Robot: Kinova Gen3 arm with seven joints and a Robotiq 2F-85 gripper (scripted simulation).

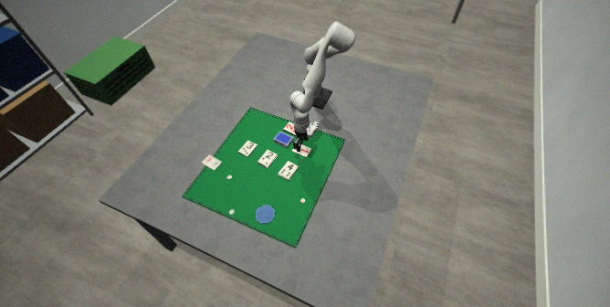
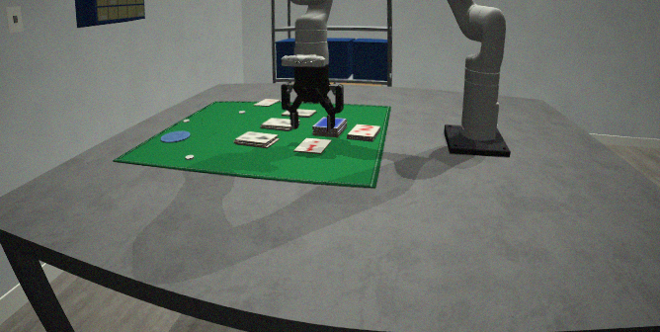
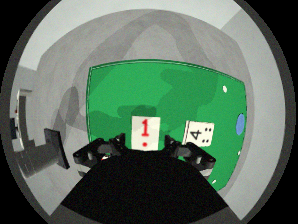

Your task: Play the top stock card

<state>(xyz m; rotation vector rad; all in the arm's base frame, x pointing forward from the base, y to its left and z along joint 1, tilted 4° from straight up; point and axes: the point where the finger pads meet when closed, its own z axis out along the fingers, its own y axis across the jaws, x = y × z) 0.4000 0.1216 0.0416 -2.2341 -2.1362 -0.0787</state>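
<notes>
My hand is 16 cm short of the green mat, 11 cm to the left of it and 6 cm above it.
</notes>
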